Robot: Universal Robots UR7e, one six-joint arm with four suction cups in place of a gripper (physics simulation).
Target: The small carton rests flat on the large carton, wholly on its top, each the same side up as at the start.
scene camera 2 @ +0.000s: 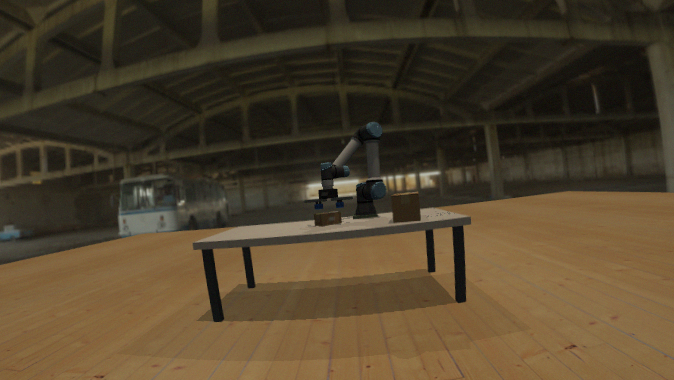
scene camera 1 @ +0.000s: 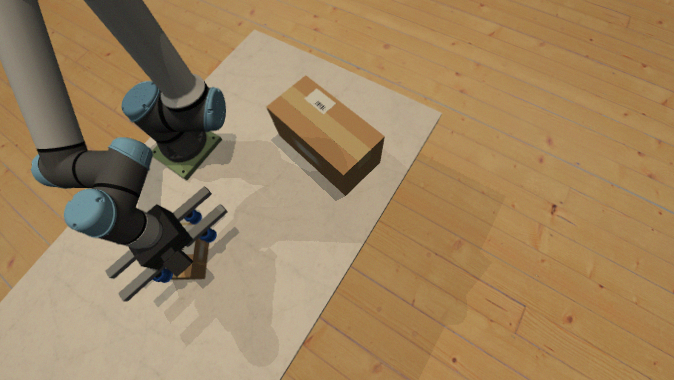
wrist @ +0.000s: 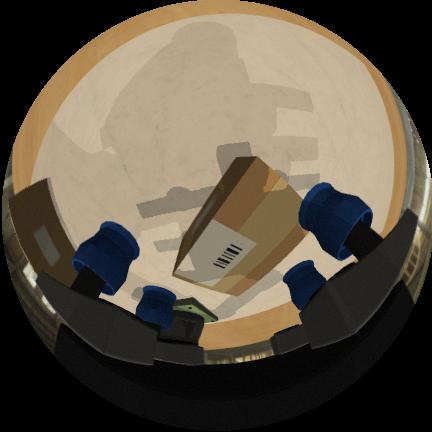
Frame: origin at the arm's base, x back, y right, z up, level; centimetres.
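Seen in the pictures: hand, its tool point: (scene camera 2: pixel 329 208) (wrist: pixel 223 267); arm's base, origin of its link: (scene camera 2: pixel 365 214) (scene camera 1: pixel 184 142) (wrist: pixel 180 317).
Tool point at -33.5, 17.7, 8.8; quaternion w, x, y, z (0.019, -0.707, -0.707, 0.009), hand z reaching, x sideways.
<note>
Offsets run from my tool point to a thing's top centre, as dx, dy, dz. Level surfaces: height alone.
The small carton {+1.7, +2.3, -2.8} (scene camera 1: pixel 200 265) (scene camera 2: pixel 327 218) (wrist: pixel 260 210) lies flat on the table, its tape and barcode label facing up in the wrist view. The large carton {-3.1, -49.2, +4.9} (scene camera 1: pixel 325 125) (scene camera 2: pixel 405 207) (wrist: pixel 30 215) stands apart from it on the table, with tape and a label on top. Its top is bare. My gripper (scene camera 1: pixel 177 246) (scene camera 2: pixel 329 205) (wrist: pixel 225 267) is open, with suction off and nothing held. Its blue cups hang a little above the small carton, with a small gap in scene camera 2. The gripper hides much of the small carton in scene camera 1.
The pale table {dz -10.5} (scene camera 1: pixel 300 305) (scene camera 2: pixel 260 234) (wrist: pixel 310 60) carries both cartons and the arm. The arm's green base plate (scene camera 1: pixel 186 172) (wrist: pixel 197 309) is between the gripper and the large carton's far side. The table's long edge runs past the large carton. A bus (scene camera 2: pixel 150 205) stands in the background.
</note>
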